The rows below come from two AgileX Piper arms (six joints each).
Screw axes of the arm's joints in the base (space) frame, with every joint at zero. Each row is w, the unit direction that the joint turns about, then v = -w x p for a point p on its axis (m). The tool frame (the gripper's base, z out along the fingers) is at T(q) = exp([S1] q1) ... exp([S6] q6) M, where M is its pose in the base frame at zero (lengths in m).
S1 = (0, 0, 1, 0, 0, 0)
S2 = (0, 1, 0, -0.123, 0, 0)
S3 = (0, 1, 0, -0.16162, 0, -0.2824)
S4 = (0.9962, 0, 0.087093, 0, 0.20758, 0)
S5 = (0, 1, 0, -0.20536, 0, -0.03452)
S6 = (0.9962, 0, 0.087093, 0, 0.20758, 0)
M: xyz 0.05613 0 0.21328 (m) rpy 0 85.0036 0 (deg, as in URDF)
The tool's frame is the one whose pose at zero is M.
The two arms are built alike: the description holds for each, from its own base.
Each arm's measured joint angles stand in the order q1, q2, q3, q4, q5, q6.
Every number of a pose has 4 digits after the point. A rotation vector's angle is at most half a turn.
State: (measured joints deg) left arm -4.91 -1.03 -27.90 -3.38 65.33 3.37; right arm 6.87 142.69 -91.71 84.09 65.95 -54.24
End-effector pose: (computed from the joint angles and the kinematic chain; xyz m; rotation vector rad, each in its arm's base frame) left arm -0.0101 -0.0040 0.2674 0.1587 2.1126 -0.0874; right arm 0.4445 0.1368 0.0658 -0.1180 2.4463 1.6613
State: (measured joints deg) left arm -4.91 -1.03 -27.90 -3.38 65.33 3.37; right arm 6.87 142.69 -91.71 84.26 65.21 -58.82
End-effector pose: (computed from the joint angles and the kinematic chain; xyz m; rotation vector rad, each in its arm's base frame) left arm -0.0101 -0.0040 0.2674 0.1587 2.1126 -0.0874; right arm 0.4455 0.1365 0.0652 -0.2020 2.4096 1.6140
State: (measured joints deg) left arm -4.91 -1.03 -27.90 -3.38 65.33 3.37; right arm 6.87 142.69 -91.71 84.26 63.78 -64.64
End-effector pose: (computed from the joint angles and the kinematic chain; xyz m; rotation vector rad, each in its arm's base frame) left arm -0.0101 -0.0040 0.2674 0.1587 2.1126 -0.0874; right arm 0.4471 0.1357 0.0638 -0.3049 2.3665 1.5397
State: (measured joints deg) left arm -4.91 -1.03 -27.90 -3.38 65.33 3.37; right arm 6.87 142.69 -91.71 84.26 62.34 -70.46
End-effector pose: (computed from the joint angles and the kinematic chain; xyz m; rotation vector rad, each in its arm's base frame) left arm -0.0101 -0.0040 0.2674 0.1587 2.1126 -0.0874; right arm 0.4487 0.1348 0.0624 -0.4050 2.3220 1.4635
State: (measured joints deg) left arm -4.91 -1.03 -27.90 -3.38 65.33 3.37; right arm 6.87 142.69 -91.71 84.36 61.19 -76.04
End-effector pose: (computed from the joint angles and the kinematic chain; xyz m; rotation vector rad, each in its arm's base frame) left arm -0.0101 -0.0040 0.2674 0.1587 2.1126 -0.0874; right arm 0.4501 0.1341 0.0614 -0.4985 2.2755 1.3945
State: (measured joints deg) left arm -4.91 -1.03 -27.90 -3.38 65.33 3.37; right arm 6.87 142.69 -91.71 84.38 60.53 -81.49
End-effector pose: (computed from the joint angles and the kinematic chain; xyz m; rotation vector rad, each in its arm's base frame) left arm -0.0101 -0.0040 0.2674 0.1587 2.1126 -0.0874; right arm 0.4508 0.1337 0.0608 -0.5928 2.2261 1.3347
